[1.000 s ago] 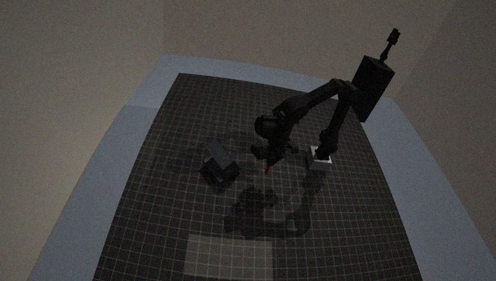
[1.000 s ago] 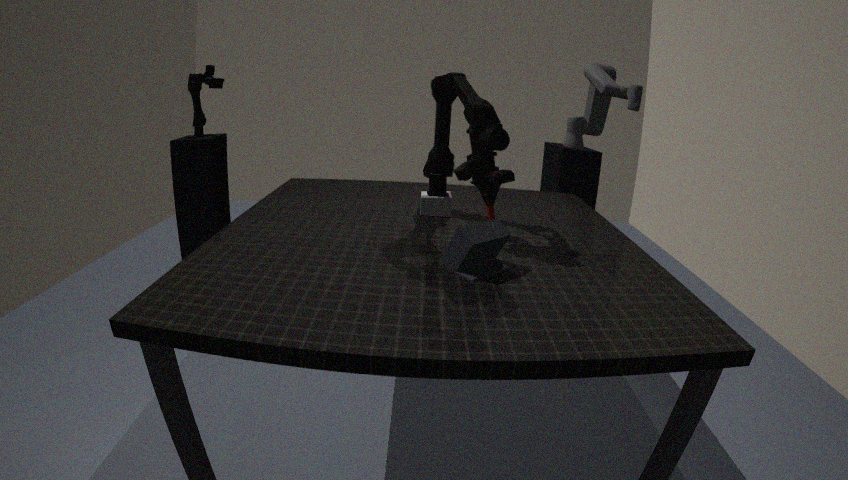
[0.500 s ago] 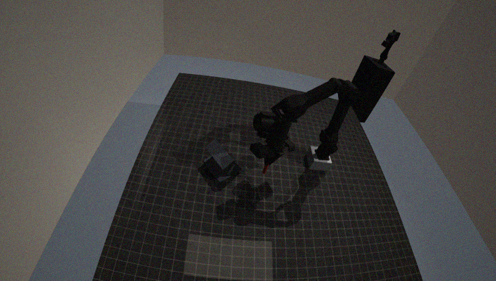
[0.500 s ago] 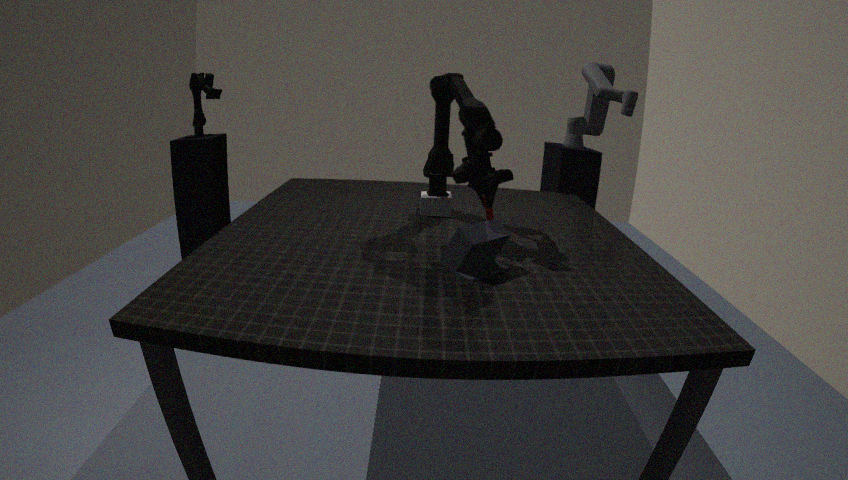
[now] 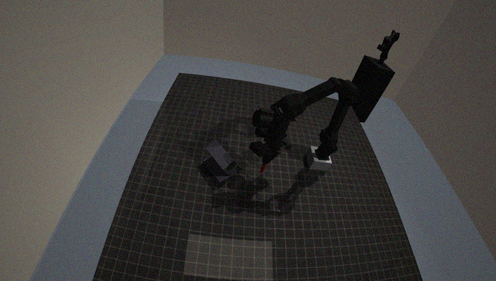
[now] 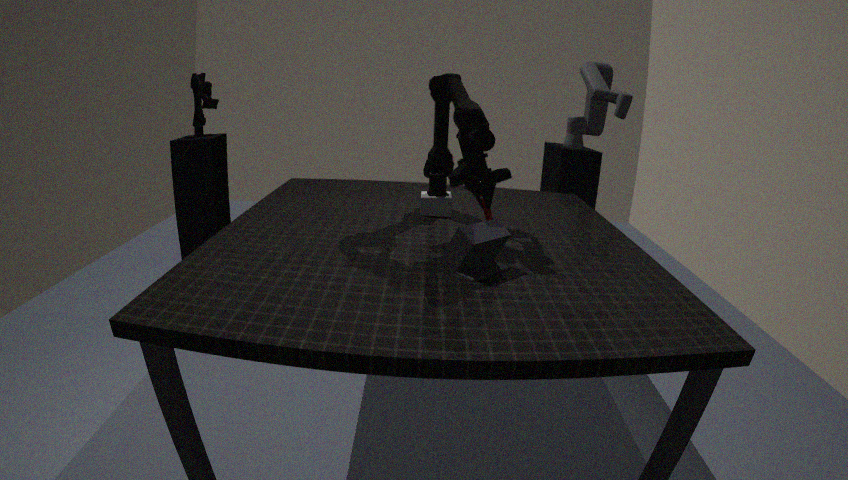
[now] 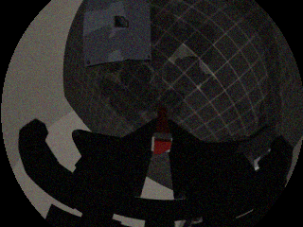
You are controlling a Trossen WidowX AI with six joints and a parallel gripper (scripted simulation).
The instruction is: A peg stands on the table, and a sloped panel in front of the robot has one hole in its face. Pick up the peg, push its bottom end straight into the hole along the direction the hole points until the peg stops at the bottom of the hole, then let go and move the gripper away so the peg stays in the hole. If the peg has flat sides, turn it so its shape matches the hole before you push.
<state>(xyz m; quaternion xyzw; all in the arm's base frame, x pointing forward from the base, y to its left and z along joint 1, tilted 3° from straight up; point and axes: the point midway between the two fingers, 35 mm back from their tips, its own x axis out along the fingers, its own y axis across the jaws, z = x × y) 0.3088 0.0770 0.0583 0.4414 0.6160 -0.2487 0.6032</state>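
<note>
My gripper tip is now 150 mm short of the sloped panel, 60 mm to the left of it and 50 mm above it. The rest, counted from my gripper tip: peg (20 mm above).
</note>
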